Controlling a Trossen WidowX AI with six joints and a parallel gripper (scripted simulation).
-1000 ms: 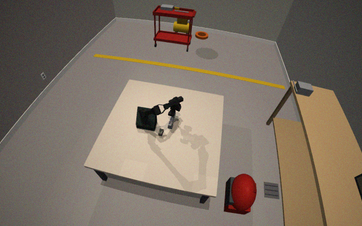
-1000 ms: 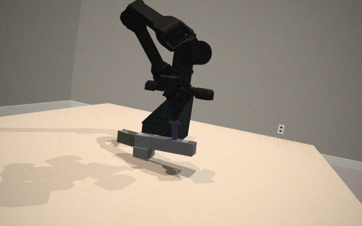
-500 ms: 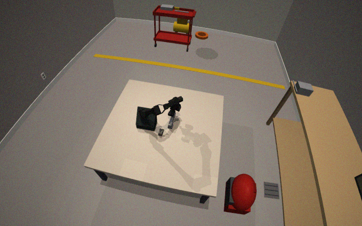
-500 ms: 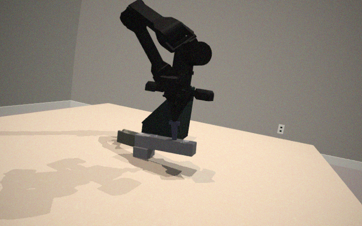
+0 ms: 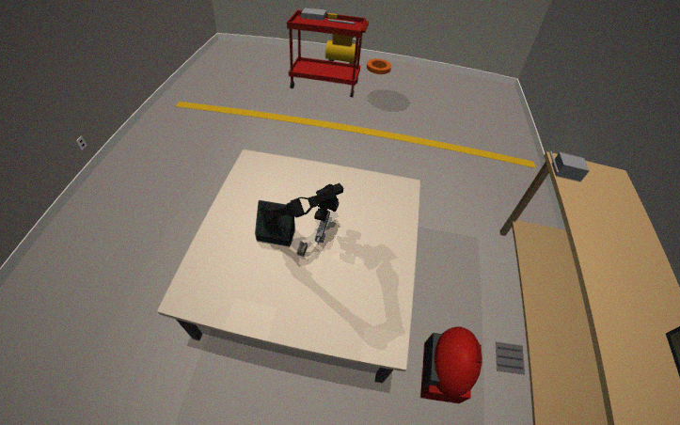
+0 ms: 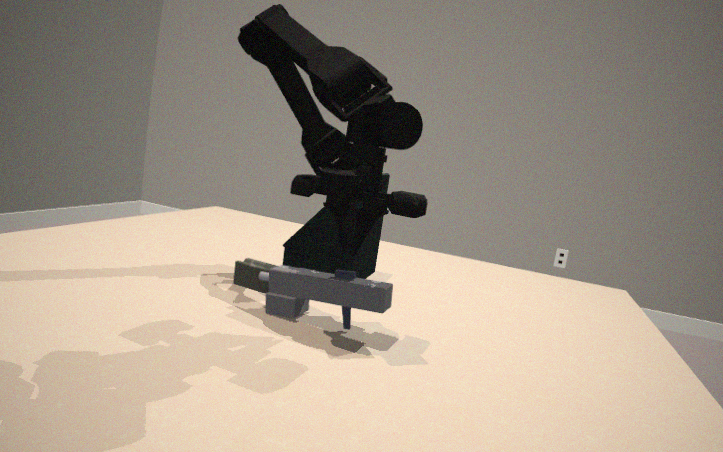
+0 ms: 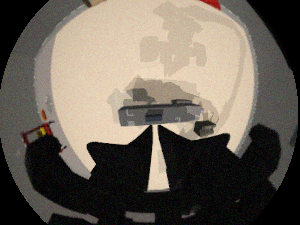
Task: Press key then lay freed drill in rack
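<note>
My gripper tip is now 10 mm short of the dark blue key and 40 mm above it. From my gripper tip the other things lie so: dark olive rack 70 mm behind, 190 mm to the right, 90 mm below; grey block 10 mm ahead, 30 mm to the right, 60 mm below; tan drill 10 mm ahead, 70 mm to the right, 60 mm below.
</note>
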